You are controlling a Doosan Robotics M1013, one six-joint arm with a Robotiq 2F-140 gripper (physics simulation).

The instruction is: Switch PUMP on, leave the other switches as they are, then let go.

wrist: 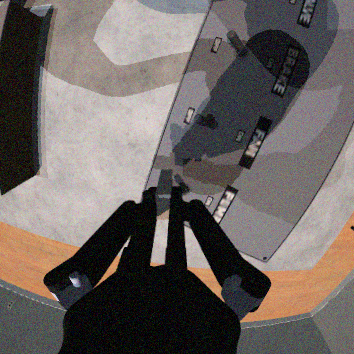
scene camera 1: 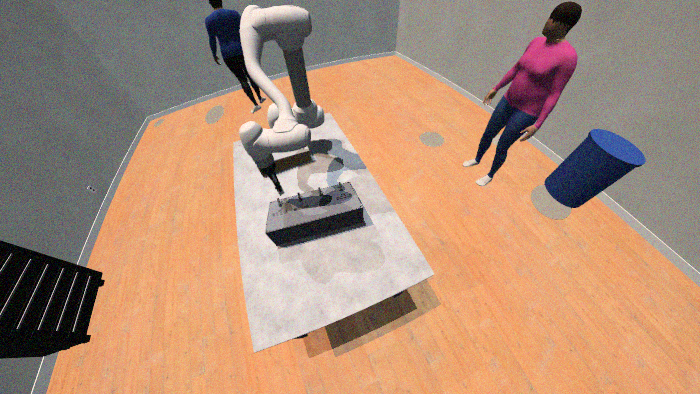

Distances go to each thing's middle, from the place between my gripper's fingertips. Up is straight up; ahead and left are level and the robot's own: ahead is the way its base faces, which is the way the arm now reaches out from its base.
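Labels:
The grey switch box [scene camera 1: 335, 208] is what I measure from: my hand is 10 cm short of it, 16 cm to the right of it and 6 cm above it.

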